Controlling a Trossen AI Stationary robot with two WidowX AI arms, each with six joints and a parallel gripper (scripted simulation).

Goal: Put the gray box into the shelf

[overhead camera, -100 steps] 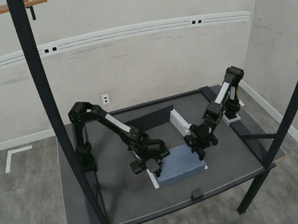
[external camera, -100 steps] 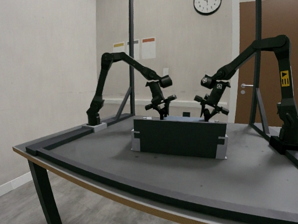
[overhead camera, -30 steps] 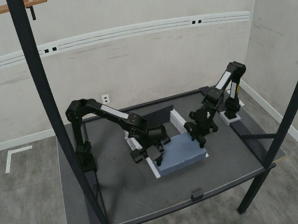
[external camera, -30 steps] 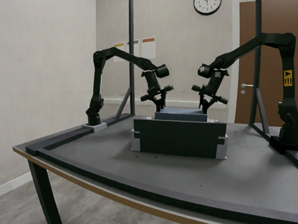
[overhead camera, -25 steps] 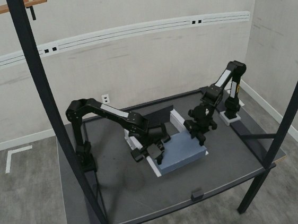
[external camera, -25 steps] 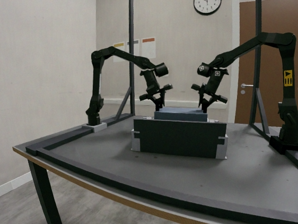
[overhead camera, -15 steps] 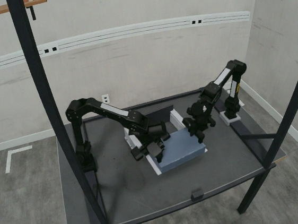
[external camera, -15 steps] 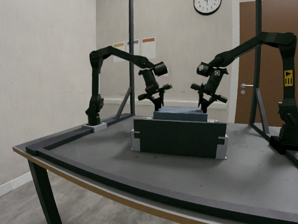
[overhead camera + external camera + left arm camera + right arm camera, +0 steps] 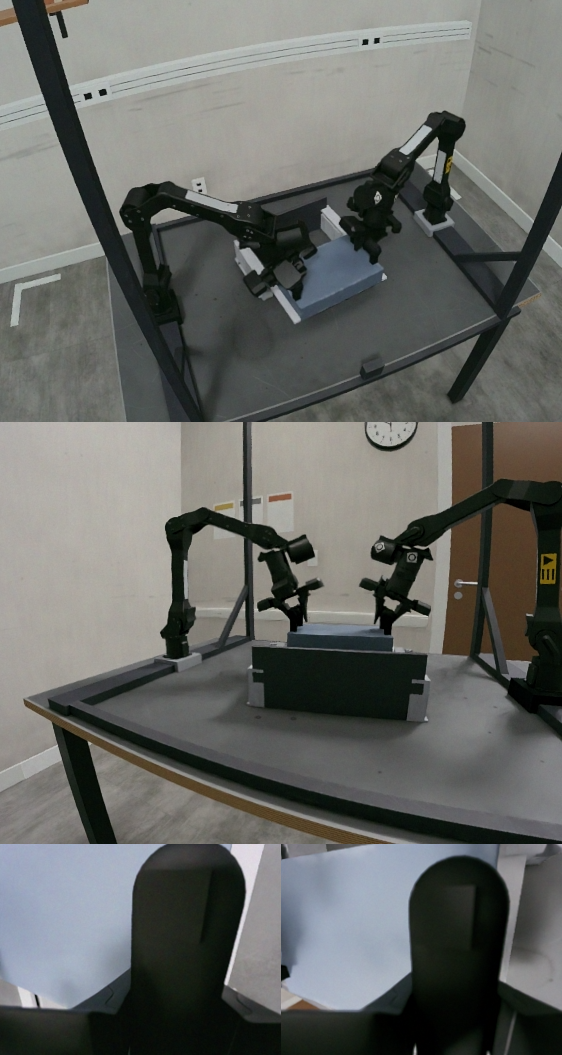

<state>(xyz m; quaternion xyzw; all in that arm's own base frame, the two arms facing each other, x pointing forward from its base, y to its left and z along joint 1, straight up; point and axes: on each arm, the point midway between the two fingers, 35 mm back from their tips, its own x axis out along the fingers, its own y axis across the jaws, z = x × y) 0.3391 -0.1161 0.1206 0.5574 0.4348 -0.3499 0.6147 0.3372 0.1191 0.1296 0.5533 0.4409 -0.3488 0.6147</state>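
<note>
The gray box is 1 cm ahead of my left hand, 12 cm to the right of it and 5 cm below it. From my left hand the other things lie so: dark back panel: 26 cm ahead, 9 cm to the right, 7 cm below.
Now: the gray box 12 cm to the left of my right hand, 5 cm below it and 1 cm behind it. Round my right hand: dark back panel (24 cm ahead, 14 cm to the left, 7 cm below).
</note>
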